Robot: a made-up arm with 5 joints. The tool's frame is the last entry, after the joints.
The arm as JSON. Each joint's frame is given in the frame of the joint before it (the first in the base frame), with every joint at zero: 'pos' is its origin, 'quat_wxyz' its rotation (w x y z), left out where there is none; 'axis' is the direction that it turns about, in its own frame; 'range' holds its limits. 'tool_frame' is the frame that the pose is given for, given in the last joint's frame.
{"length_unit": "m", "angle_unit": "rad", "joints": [
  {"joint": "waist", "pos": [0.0, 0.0, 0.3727], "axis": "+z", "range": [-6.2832, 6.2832]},
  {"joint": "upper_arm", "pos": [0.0, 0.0, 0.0], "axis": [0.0, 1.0, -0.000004], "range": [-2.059, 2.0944]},
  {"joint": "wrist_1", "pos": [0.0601, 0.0, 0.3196], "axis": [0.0, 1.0, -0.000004], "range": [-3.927, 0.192]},
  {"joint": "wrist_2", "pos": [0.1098, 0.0, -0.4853], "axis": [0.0, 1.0, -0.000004], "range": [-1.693, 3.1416]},
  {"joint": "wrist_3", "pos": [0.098, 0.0, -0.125], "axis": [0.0, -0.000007, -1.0], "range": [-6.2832, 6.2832]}
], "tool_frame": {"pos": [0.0, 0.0, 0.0], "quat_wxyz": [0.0, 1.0, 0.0, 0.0]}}
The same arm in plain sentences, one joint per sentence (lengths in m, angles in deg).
The arm has five revolute joints in a row. What follows holds with every joint at zero, and every direction is one of the base frame's. The first joint is mounted 0.3727 m along +z from the base frame's origin and rotates about +z, from -360 to 360 deg. The second joint is mounted at the same point as the first joint and rotates about +y, from -117.97 to 120 deg. The third joint is mounted 0.0601 m along +x and 0.3196 m along +z from the second joint and rotates about +y, from -225 to 11 deg. The fourth joint is mounted 0.1098 m along +x and 0.4853 m along -z from the third joint and rotates about +y, from -97 to 180 deg. The fifth joint is mounted 0.098 m along +x and 0.125 m along -z from the fourth joint and rotates about -z, from -360 to 360 deg. The tool frame, which is the frame that the pose is given for, is mounted at the same point as the fifth joint; its axes are the base frame's turned by roll 180, pitch 0 and yaw 0 deg (as in URDF: about the fixed x, then y, then z).
